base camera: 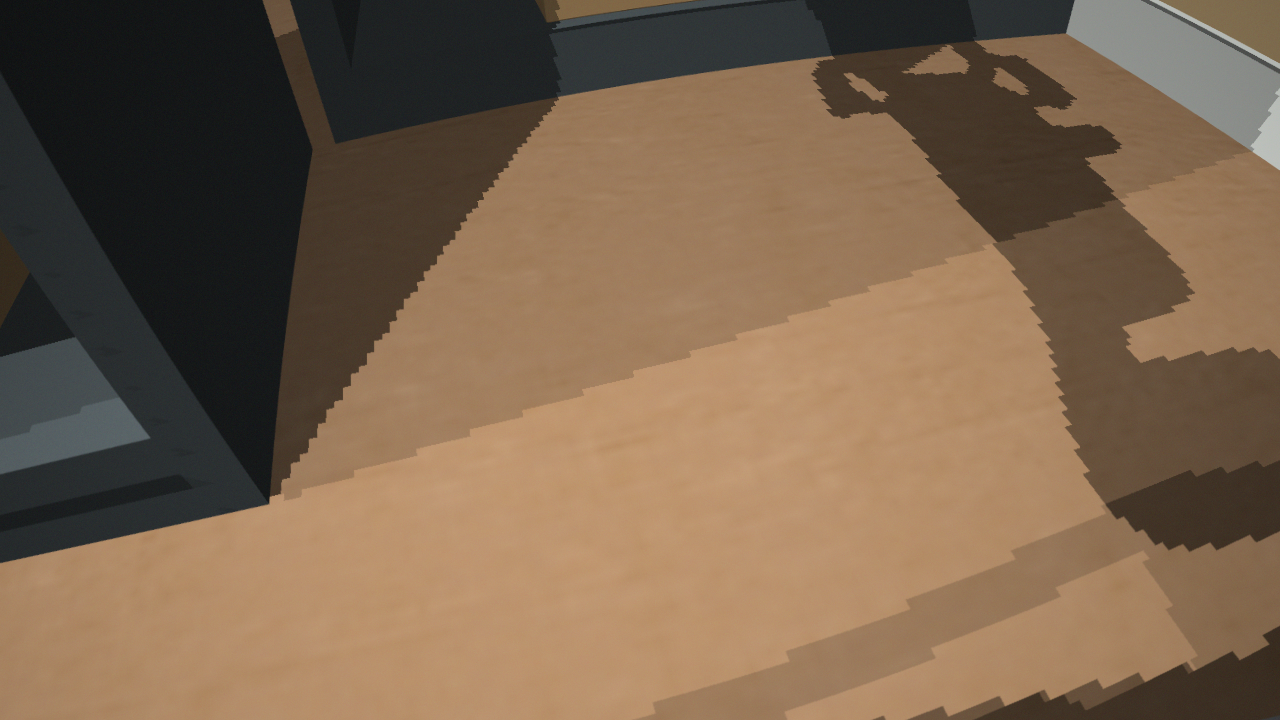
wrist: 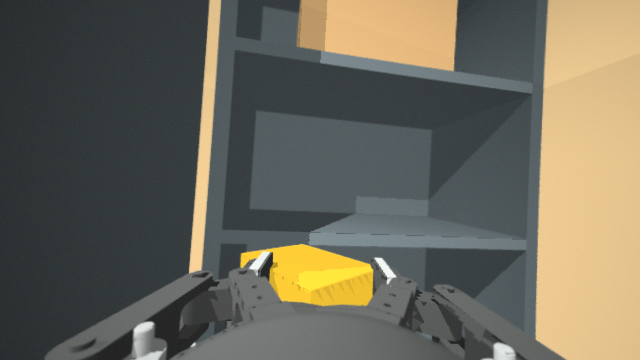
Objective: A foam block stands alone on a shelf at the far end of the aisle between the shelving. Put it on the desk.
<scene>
In view: the gripper (wrist: 321,269) and a yellow foam block (wrist: 300,273).
The base camera view misses the yellow foam block: it is out of frame.
</scene>
